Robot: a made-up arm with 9 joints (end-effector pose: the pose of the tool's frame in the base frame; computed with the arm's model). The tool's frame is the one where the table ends. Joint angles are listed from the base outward.
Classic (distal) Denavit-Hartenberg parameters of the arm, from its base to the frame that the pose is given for. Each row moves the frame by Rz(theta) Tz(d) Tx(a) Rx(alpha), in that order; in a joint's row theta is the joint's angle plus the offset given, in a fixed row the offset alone. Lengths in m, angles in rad.
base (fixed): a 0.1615, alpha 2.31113, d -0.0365, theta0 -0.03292
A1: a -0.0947, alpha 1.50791, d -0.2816, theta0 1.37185
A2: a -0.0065, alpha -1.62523, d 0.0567, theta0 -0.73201
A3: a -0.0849, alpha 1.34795, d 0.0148, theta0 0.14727
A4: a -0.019, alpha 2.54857, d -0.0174, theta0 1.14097
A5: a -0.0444, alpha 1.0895, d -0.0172, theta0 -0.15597
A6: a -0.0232, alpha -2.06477, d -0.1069, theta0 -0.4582
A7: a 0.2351, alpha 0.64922, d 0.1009, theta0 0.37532
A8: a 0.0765, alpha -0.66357, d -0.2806, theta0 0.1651
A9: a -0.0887, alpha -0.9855, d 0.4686, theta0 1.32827
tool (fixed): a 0, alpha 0, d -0.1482, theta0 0.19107
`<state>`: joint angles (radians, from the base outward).
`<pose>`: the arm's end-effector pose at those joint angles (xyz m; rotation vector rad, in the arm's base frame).
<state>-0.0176 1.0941 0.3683 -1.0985 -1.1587 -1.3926 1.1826 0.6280 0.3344</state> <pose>0.0635 -0.1301 0.1585 -1.3928 -2.5413 -0.5852</pose>
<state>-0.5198 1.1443 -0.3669 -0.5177 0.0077 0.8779 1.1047 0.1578 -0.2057</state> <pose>0.5441 0.6115 -0.0978 -0.4699 0.0294 1.9015</pose>
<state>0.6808 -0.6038 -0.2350 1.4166 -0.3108 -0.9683 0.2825 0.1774 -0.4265</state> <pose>0.4545 -0.2550 0.0528 0.4473 -1.4536 -0.3005</pose>
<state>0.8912 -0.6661 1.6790 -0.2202 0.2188 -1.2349 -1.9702 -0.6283 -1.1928</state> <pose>0.0509 0.0318 0.1541 0.9122 -0.0406 -1.3266</pose>
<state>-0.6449 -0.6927 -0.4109 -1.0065 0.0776 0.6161 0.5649 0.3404 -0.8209</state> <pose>0.2038 0.4714 -0.2930 2.4263 0.1498 -1.1643</pose>
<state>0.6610 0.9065 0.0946 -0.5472 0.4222 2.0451 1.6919 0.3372 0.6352</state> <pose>0.9148 0.1434 -0.0059 -0.8070 0.9307 1.9876</pose>
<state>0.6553 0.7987 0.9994 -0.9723 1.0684 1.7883 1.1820 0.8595 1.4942</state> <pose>0.6957 -0.1352 -0.0670 0.5437 1.2860 2.0135</pose>
